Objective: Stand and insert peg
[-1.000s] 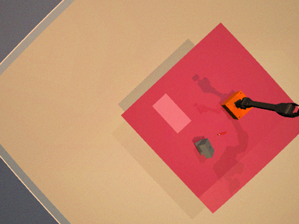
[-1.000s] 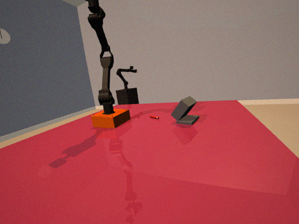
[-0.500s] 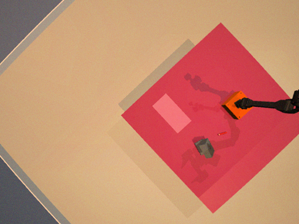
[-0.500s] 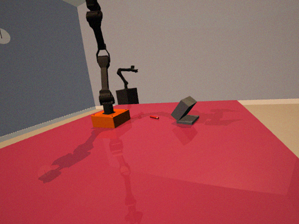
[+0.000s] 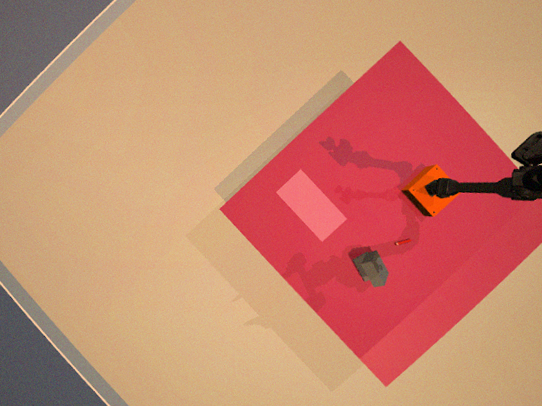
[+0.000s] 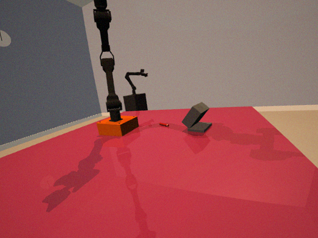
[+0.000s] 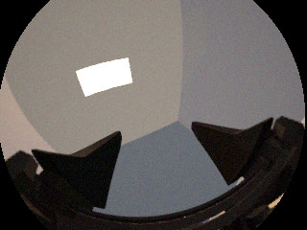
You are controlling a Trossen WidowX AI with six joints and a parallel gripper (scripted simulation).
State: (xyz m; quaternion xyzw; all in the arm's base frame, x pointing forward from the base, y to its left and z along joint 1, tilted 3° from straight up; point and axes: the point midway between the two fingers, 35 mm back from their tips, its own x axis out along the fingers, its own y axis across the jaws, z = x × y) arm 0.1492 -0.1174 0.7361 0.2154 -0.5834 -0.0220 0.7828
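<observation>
Right now the red peg is 830 mm below my gripper tip, 290 mm to the left of it and 50 mm ahead of it. Round my gripper tip: grey sloped panel: 760 mm below, 310 mm to the left, 240 mm ahead.
</observation>
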